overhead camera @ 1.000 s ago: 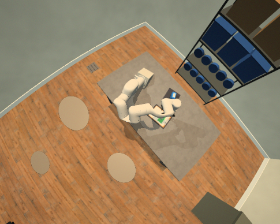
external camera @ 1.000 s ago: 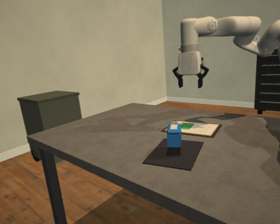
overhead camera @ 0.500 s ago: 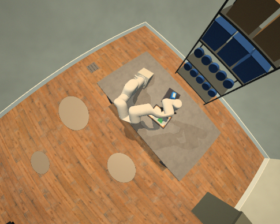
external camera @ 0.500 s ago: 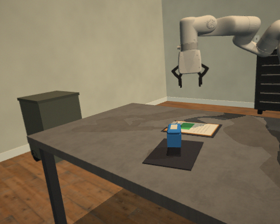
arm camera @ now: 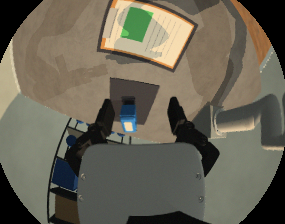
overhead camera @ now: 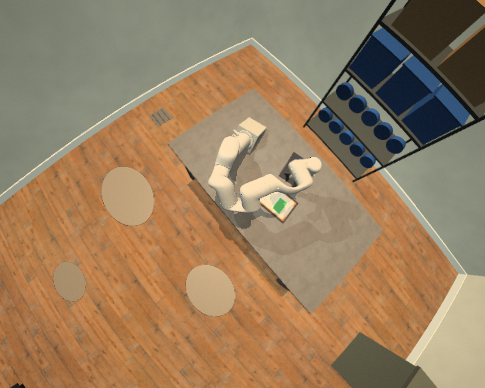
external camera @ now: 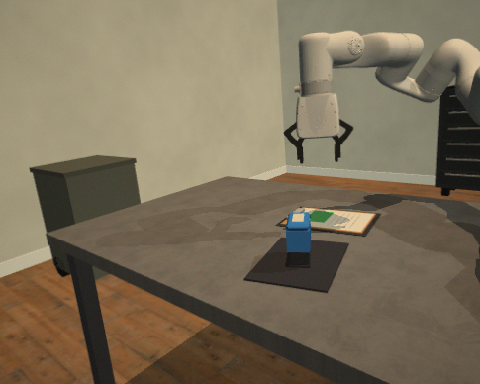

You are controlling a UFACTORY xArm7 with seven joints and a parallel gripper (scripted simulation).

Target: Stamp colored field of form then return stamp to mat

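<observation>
Right now my hand is 180 mm to the right of the blue stamp, 150 mm above it and 10 mm past it. The rest, counted from my hand: form: 200 mm below, 100 mm to the right, 20 mm ahead; mat: 200 mm below, 180 mm to the left, 10 mm behind.
</observation>
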